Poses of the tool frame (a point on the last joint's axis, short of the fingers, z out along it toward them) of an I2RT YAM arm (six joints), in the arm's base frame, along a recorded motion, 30 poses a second.
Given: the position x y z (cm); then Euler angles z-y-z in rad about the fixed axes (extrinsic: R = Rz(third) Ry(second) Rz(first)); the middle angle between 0 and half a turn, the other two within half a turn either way.
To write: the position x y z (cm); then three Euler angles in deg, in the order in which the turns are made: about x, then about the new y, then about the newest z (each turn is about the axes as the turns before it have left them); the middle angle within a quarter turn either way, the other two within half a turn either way. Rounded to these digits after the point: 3 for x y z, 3 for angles.
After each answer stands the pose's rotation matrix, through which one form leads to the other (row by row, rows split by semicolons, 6 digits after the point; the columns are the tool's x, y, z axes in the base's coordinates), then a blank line. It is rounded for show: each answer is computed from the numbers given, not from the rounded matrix.
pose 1, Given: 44.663, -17.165, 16.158, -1.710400, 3.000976, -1.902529
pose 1, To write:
44.663, -17.165, 16.158, 172.377, -2.616, -169.166
-0.981153 0.187766 -0.045646; 0.192248 0.972359 -0.132512; 0.019502 -0.138790 -0.990130

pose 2, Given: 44.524, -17.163, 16.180, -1.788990, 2.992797, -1.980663
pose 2, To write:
44.524, -17.163, 16.180, 172.172, -3.387, -169.250
-0.980734 0.186203 -0.059075; 0.192695 0.971793 -0.135968; 0.032091 -0.144732 -0.988950

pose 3, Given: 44.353, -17.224, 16.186, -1.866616, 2.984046, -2.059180
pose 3, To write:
44.353, -17.224, 16.186, 172.014, -4.222, -169.262
-0.979823 0.185818 -0.073615; 0.194565 0.971055 -0.138553; 0.045739 -0.150081 -0.987615

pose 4, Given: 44.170, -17.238, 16.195, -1.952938, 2.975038, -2.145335
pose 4, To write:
44.170, -17.238, 16.195, 171.967, -5.169, -169.340
-0.978744 0.184234 -0.090096; 0.195544 0.970770 -0.139168; 0.061823 -0.153827 -0.986162

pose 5, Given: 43.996, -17.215, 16.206, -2.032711, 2.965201, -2.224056
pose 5, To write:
43.996, -17.215, 16.206, 171.944, -6.122, -169.468
-0.977546 0.181737 -0.106652; 0.195671 0.970719 -0.139349; 0.078204 -0.157088 -0.984483

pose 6, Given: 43.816, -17.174, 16.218, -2.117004, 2.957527, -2.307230
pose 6, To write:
43.816, -17.174, 16.218, 172.147, -7.061, -169.586
-0.976068 0.179386 -0.122931; 0.195582 0.971267 -0.135600; 0.095074 -0.156398 -0.983108

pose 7, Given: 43.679, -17.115, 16.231, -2.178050, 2.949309, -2.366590
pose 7, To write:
43.679, -17.115, 16.231, 172.242, -7.847, -169.730
-0.974766 0.176612 -0.136526; 0.194783 0.971689 -0.133717; 0.109045 -0.156936 -0.981570

